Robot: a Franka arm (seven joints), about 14 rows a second.
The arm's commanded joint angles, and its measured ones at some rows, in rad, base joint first. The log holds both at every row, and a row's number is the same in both.
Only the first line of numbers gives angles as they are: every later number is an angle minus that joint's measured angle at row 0.
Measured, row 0:
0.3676, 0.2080, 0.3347, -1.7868, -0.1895, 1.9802, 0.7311
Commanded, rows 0 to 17:
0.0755, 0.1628, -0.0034, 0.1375, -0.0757, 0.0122, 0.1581
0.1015, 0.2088, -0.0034, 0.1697, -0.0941, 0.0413, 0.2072
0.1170, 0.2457, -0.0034, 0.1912, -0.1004, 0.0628, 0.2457
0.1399, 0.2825, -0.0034, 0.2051, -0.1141, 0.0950, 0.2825
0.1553, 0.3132, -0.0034, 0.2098, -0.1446, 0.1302, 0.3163
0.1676, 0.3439, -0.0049, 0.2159, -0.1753, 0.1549, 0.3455
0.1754, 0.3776, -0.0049, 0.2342, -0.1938, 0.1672, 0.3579
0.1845, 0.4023, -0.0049, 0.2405, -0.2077, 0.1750, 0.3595
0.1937, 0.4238, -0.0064, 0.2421, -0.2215, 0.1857, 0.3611
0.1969, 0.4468, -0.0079, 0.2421, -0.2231, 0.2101, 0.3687
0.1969, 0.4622, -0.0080, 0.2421, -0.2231, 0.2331, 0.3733
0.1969, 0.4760, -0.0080, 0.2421, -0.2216, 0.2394, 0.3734
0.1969, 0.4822, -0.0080, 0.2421, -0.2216, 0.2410, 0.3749
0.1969, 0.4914, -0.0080, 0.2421, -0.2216, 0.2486, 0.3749
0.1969, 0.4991, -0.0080, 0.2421, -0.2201, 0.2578, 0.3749
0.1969, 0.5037, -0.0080, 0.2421, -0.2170, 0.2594, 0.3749
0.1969, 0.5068, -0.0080, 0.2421, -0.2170, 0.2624, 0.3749
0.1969, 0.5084, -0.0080, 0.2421, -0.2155, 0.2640, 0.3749
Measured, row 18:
0.1894, 0.4837, -0.0062, 0.2049, -0.1925, 0.2576, 0.3502
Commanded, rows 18 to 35:
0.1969, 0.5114, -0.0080, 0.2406, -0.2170, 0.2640, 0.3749
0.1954, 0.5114, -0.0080, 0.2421, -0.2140, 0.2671, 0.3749
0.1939, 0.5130, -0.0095, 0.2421, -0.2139, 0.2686, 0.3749
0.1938, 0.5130, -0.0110, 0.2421, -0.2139, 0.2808, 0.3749
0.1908, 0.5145, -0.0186, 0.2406, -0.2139, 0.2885, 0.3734
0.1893, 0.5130, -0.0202, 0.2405, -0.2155, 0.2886, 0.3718
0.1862, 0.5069, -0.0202, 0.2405, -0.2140, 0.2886, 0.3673
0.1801, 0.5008, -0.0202, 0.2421, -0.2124, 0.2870, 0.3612
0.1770, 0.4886, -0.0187, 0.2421, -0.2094, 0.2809, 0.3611
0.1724, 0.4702, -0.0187, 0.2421, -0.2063, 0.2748, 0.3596
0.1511, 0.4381, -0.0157, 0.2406, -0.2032, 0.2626, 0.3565
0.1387, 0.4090, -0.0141, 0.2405, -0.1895, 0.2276, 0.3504
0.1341, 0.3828, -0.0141, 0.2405, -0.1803, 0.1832, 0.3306
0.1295, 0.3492, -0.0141, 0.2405, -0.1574, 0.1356, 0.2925
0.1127, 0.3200, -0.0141, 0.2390, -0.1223, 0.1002, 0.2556
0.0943, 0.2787, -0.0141, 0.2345, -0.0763, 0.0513, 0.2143
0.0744, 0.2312, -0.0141, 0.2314, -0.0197, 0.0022, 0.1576
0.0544, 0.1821, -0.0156, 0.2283, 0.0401, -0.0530, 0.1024
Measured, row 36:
0.0944, 0.2840, -0.0204, 0.2543, -0.0526, 0.0369, 0.1940
